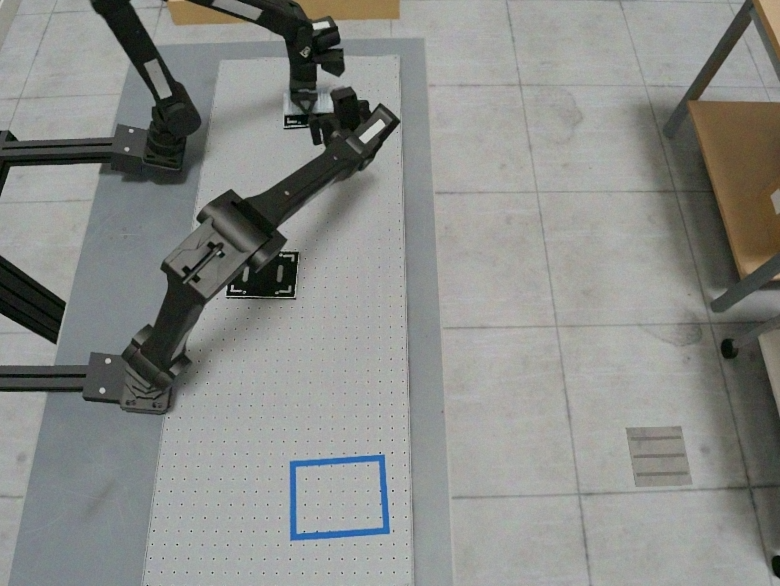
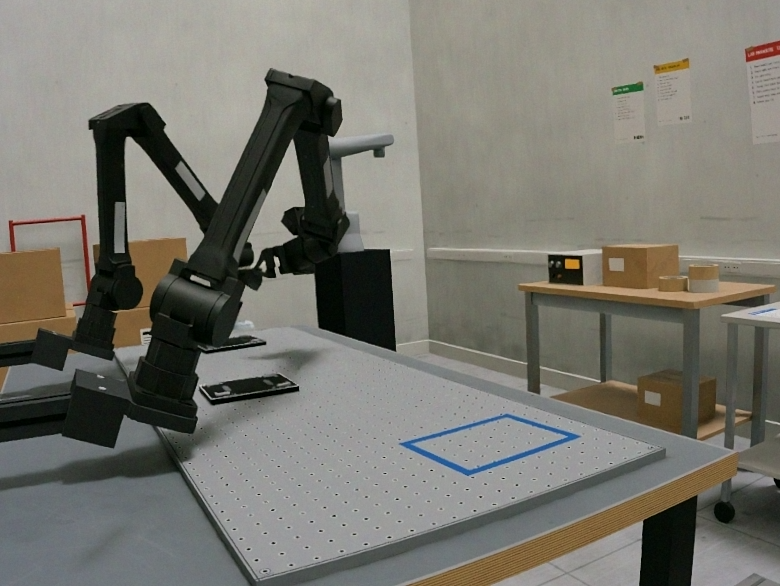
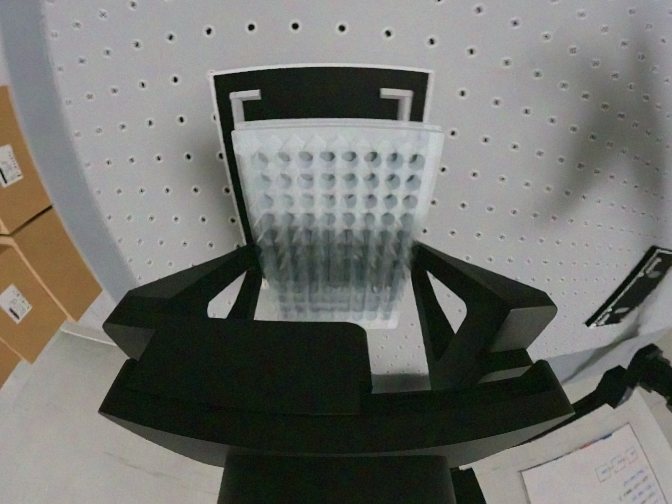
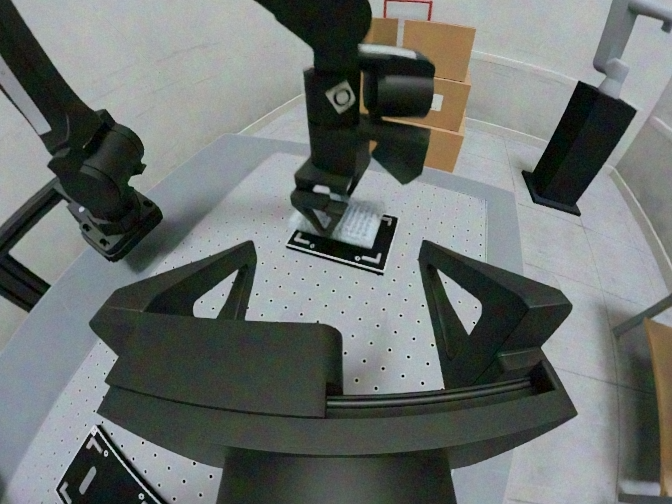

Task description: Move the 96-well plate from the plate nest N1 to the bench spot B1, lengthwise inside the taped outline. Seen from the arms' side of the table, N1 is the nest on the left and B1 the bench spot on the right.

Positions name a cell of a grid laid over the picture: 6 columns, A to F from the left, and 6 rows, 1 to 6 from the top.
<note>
In view: my left gripper (image 1: C2), my right gripper (image 2: C3), a clear 96-well plate (image 3: D4) and a black nest N1 (image 3: C2).
The clear 96-well plate shows as well in image 4 (image 4: D3). My left gripper shows as well in image 3 (image 3: D3) and in image 4 (image 4: C3). My right gripper also shows in image 1 (image 1: C2) and in image 4 (image 4: D3).
</note>
